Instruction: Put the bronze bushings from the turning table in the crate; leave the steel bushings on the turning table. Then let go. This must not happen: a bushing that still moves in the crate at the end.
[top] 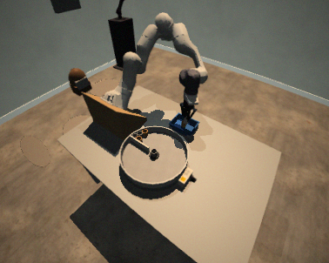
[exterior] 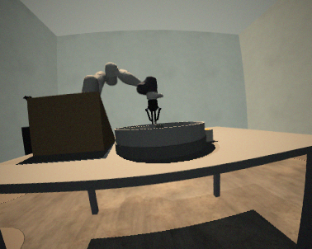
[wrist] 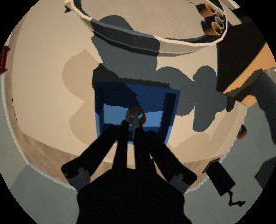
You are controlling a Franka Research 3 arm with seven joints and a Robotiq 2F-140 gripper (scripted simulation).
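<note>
My gripper is now 60 mm above the blue crate and 10 mm past it. From my hand the other things lie so: round grey turning table (360 mm to the right, 30 mm below, 30 mm behind).
</note>
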